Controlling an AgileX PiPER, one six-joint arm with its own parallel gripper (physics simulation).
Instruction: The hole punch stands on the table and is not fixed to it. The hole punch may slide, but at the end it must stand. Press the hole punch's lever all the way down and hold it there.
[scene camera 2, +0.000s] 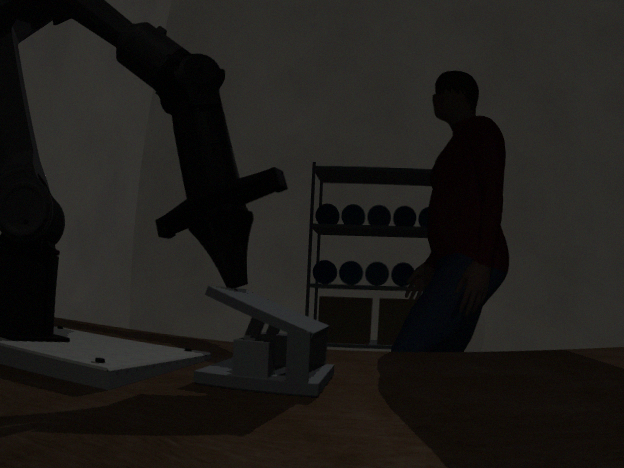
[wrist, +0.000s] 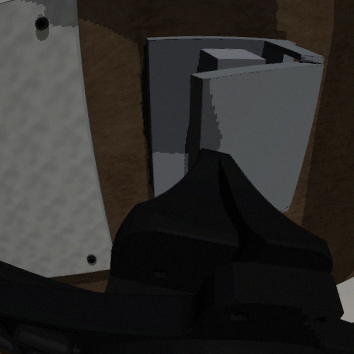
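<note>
The grey hole punch (scene camera 2: 252, 358) (wrist: 167, 100) stands upright on the table. Its flat lever (scene camera 2: 267, 308) (wrist: 265, 125) is raised, sloping up toward the robot's base. My gripper (scene camera 2: 236, 286) (wrist: 209, 169) is shut, its fingers together with nothing between them. In the scene view its fingertips are at the top face of the lever, close to the raised end, and seem to touch it or hang barely above it. In the wrist view the fingers hide part of the lever and its near edge.
The white base plate (scene camera 2: 115, 352) (wrist: 50, 150) of the arm lies beside the hole punch, with a gap of table (scene camera 2: 352, 408) (wrist: 112, 100) between. Behind stand a shelf rack (scene camera 2: 372, 230) with dark balls and a person (scene camera 2: 468, 191) in a red top.
</note>
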